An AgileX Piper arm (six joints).
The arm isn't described. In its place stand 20 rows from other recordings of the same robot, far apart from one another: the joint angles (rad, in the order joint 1, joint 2, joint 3, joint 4, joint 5, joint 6), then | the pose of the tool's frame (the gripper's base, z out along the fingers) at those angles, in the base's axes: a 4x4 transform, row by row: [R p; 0 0 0 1], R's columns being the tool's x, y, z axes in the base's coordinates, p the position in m.
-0.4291, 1.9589, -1.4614, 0.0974, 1.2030, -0.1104 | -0.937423 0.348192 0.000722 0.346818; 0.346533 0.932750 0.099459 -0.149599; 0.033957 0.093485 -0.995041 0.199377; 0 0 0 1
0.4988, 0.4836, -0.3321, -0.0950, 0.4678, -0.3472 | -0.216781 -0.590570 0.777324 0.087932; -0.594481 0.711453 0.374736 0.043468; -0.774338 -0.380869 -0.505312 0.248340; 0 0 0 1
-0.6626, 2.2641, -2.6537, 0.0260, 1.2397, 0.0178 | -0.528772 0.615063 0.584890 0.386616; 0.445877 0.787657 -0.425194 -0.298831; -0.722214 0.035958 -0.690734 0.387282; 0 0 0 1
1.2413, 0.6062, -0.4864, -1.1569, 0.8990, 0.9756 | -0.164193 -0.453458 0.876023 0.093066; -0.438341 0.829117 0.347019 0.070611; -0.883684 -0.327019 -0.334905 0.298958; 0 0 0 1
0.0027, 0.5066, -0.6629, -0.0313, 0.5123, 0.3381 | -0.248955 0.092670 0.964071 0.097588; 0.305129 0.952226 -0.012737 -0.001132; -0.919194 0.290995 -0.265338 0.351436; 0 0 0 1
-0.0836, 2.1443, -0.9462, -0.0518, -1.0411, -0.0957 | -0.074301 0.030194 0.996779 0.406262; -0.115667 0.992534 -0.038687 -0.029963; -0.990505 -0.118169 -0.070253 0.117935; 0 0 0 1
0.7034, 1.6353, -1.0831, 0.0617, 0.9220, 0.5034 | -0.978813 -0.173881 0.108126 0.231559; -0.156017 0.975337 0.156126 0.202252; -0.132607 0.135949 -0.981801 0.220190; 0 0 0 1
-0.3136, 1.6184, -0.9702, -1.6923, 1.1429, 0.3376 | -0.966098 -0.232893 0.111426 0.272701; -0.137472 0.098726 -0.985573 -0.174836; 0.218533 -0.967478 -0.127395 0.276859; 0 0 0 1
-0.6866, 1.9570, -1.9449, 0.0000, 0.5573, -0.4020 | -0.578081 0.443051 0.685221 0.364401; -0.032076 0.826765 -0.561632 -0.298676; -0.815349 -0.346648 -0.463726 0.368594; 0 0 0 1
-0.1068, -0.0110, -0.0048, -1.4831, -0.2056, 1.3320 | 0.133269 -0.077404 0.988053 0.054467; -0.160685 0.982068 0.098608 0.012773; -0.977967 -0.171907 0.118442 0.216936; 0 0 0 1
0.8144, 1.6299, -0.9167, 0.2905, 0.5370, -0.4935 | -0.424205 -0.888647 0.174230 0.202059; -0.795047 0.457585 0.398142 0.233561; -0.433533 0.030373 -0.900626 0.191571; 0 0 0 1
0.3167, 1.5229, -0.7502, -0.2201, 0.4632, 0.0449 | -0.811788 -0.399225 0.426168 0.260265; -0.425290 0.904300 0.037012 0.075955; -0.400160 -0.151199 -0.903886 0.182952; 0 0 0 1
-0.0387, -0.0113, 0.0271, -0.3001, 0.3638, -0.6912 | -0.269448 -0.147606 0.951635 0.052347; -0.812015 0.566071 -0.142114 -0.011606; -0.517716 -0.811034 -0.272385 0.173453; 0 0 0 1
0.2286, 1.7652, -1.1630, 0.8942, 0.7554, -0.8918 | -0.763727 -0.576721 0.290023 0.339526; -0.311978 0.723071 0.616309 0.128940; -0.565146 0.380211 -0.732154 0.221627; 0 0 0 1
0.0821, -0.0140, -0.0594, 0.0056, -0.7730, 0.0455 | 0.796132 -0.119234 0.593260 0.015210; 0.115165 0.992331 0.044893 0.000895; -0.594063 0.032582 0.803758 0.292601; 0 0 0 1
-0.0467, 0.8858, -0.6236, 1.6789, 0.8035, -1.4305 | -0.258894 -0.632795 0.729756 0.168283; 0.215661 0.698573 0.682265 0.057325; -0.941522 0.334014 -0.044388 0.340082; 0 0 0 1
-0.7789, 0.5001, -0.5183, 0.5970, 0.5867, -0.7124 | -0.360851 0.400399 0.842299 0.089278; 0.094433 0.914195 -0.394119 -0.048331; -0.927830 -0.062678 -0.367699 0.307085; 0 0 0 1
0.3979, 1.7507, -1.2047, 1.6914, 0.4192, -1.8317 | -0.270785 -0.737740 0.618397 0.354114; -0.241456 0.673913 0.698241 0.188728; -0.931866 0.039758 -0.360617 0.269779; 0 0 0 1
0.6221, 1.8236, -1.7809, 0.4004, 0.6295, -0.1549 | -0.542096 -0.642066 0.542110 0.339895; -0.180495 0.719036 0.671125 0.269430; -0.820703 0.265966 -0.505676 0.373868; 0 0 0 1
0.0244, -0.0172, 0.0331, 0.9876, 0.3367, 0.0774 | -0.316341 -0.048570 0.947401 0.051746; 0.820587 0.487088 0.298969 0.026365; -0.475989 0.872001 -0.114230 0.186151; 0 0 0 1
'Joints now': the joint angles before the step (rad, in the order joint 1, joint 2, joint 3, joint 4, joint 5, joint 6). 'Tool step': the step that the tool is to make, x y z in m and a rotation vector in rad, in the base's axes. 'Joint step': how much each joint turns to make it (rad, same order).
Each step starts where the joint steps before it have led.
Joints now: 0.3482, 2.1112, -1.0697, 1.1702, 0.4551, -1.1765
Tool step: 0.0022, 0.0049, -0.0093, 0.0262, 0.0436, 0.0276
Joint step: -0.0001, 0.0433, -0.0318, -0.0002, 0.0524, 0.0002
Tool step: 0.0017, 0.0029, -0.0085, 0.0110, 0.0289, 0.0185
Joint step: 0.0002, 0.0352, -0.0233, -0.0038, 0.0293, 0.0001
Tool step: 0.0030, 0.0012, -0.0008, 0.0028, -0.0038, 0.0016
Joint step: -0.0001, 0.0093, -0.0146, -0.0005, 0.0022, -0.0002
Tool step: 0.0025, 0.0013, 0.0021, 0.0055, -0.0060, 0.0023
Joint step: 0.0002, 0.0005, -0.0120, -0.0036, 0.0050, 0.0042
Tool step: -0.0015, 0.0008, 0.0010, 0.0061, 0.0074, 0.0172
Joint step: 0.0004, -0.0022, 0.0000, -0.0088, 0.0178, -0.0002
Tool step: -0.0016, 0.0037, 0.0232, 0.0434, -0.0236, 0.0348
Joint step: 0.0018, -0.0575, -0.0002, -0.0070, 0.0504, 0.0001
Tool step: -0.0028, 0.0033, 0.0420, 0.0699, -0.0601, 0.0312
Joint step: -0.0001, -0.1048, -0.0001, 0.0063, 0.0597, 0.0000
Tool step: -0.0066, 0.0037, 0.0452, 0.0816, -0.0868, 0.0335
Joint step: 0.0045, -0.1114, -0.0001, 0.0373, 0.0494, -0.0293
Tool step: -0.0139, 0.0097, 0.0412, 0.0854, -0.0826, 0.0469
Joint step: 0.0277, -0.1011, 0.0004, 0.0531, 0.0398, -0.0331
